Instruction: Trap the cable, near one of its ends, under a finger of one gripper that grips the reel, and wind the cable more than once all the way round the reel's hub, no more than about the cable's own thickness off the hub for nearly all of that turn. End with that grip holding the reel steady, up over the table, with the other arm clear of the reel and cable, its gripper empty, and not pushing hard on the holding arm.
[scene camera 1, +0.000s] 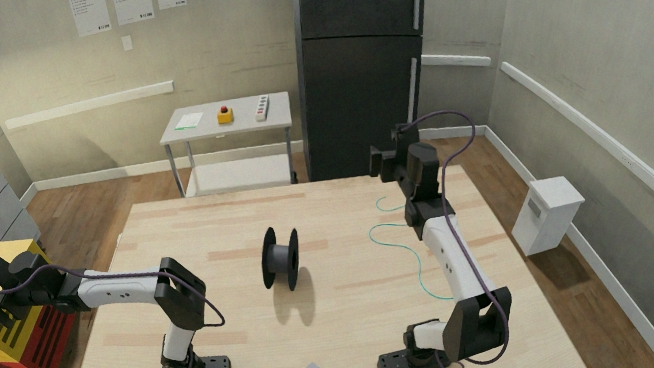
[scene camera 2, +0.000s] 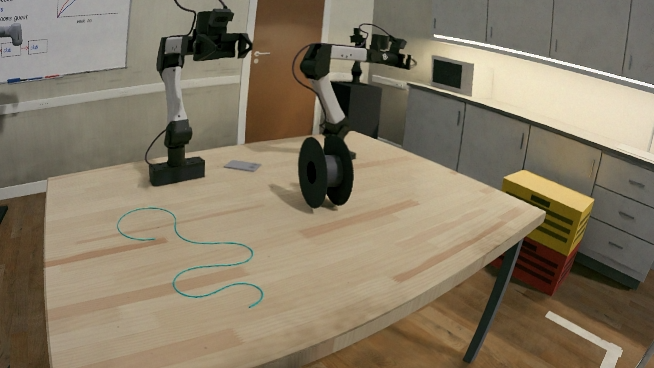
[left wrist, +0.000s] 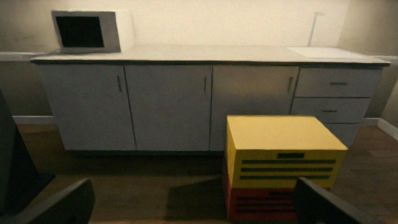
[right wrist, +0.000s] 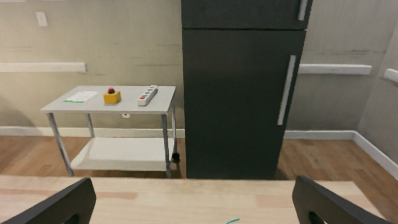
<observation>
My right gripper shows in scene camera 1 (389, 145), in scene camera 2 and in the right wrist view; in the left wrist view it is out of frame. A black reel shows in scene camera 1 (274, 257) and in scene camera 2 (329, 170); in the left wrist view it is out of frame, in the right wrist view it is out of frame. One and the same spot on my right gripper: (right wrist: 307, 194) is (scene camera 2: 214, 43).
</observation>
